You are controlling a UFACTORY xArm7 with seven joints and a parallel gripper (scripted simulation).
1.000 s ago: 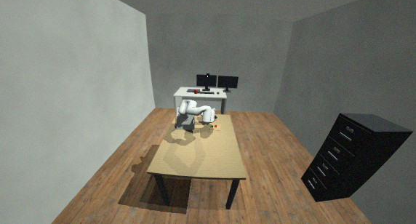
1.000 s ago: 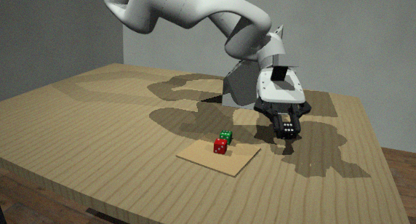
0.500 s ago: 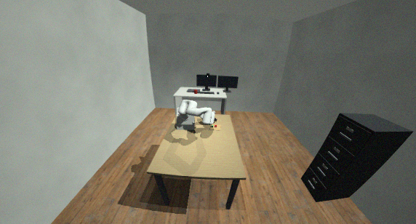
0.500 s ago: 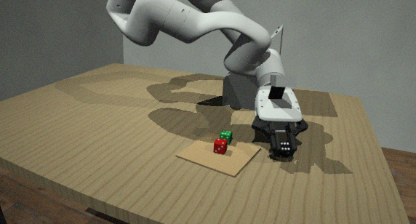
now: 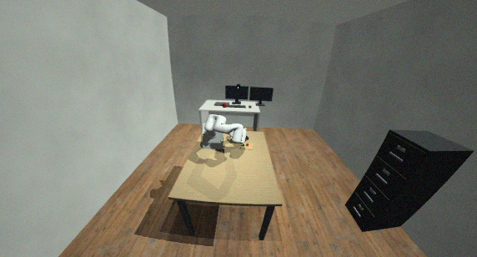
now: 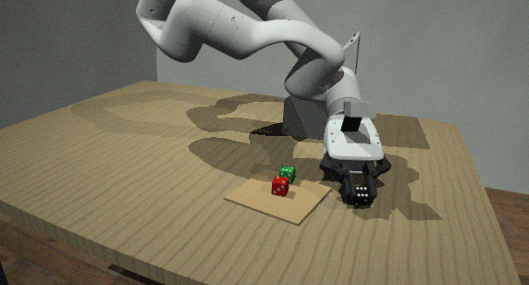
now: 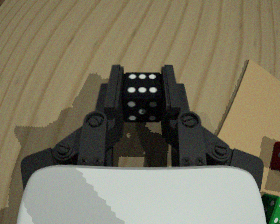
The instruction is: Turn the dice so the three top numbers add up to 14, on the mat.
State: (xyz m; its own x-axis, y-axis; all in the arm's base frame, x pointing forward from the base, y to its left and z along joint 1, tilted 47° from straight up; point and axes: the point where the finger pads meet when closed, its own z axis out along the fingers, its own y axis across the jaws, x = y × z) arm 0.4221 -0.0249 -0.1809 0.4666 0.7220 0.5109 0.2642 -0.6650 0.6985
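My hand is 1 cm short of the black die and 1 cm above it. Also, from my hand: red die: 1 cm behind, 14 cm to the right, 2 cm below; then green die: 5 cm behind, 13 cm to the right, 2 cm below; then tan mat: 1 cm behind, 14 cm to the right, 3 cm below.
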